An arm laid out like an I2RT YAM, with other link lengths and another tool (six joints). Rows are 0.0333 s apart.
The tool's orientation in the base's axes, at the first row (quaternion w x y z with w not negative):
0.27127 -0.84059 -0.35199 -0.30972
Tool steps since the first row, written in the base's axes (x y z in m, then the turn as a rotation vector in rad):
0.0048 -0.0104 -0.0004 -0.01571 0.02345 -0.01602
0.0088 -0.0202 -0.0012 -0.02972 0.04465 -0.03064
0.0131 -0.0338 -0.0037 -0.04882 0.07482 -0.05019
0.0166 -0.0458 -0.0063 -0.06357 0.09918 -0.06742
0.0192 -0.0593 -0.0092 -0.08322 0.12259 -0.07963
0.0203 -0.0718 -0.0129 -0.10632 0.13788 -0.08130
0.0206 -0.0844 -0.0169 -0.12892 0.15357 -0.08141
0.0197 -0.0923 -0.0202 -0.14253 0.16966 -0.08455
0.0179 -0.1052 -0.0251 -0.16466 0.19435 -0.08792
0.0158 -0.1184 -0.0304 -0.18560 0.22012 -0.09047
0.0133 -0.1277 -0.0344 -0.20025 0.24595 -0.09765
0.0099 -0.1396 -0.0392 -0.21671 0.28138 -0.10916
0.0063 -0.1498 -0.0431 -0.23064 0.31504 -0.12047
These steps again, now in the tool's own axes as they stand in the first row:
-0.0020 0.0100 -0.0052 -0.01027 -0.02231 0.02122
-0.0045 0.0192 -0.0099 -0.01954 -0.04230 0.04055
-0.0096 0.0313 -0.0160 -0.03137 -0.07042 0.06751
-0.0146 0.0418 -0.0212 -0.04158 -0.09226 0.09046
-0.0209 0.0527 -0.0276 -0.05136 -0.11845 0.10783
-0.0282 0.0619 -0.0332 -0.05901 -0.14485 0.11162
-0.0362 0.0707 -0.0389 -0.06511 -0.17149 0.11482
-0.0424 0.0756 -0.0424 -0.06815 -0.19082 0.12326
-0.0524 0.0832 -0.0484 -0.07249 -0.22177 0.13483
-0.0629 0.0909 -0.0545 -0.07512 -0.25266 0.14698
-0.0711 0.0956 -0.0590 -0.07749 -0.27771 0.16431
-0.0815 0.1013 -0.0649 -0.07989 -0.30892 0.19037
-0.0906 0.1057 -0.0704 -0.08148 -0.33717 0.21594

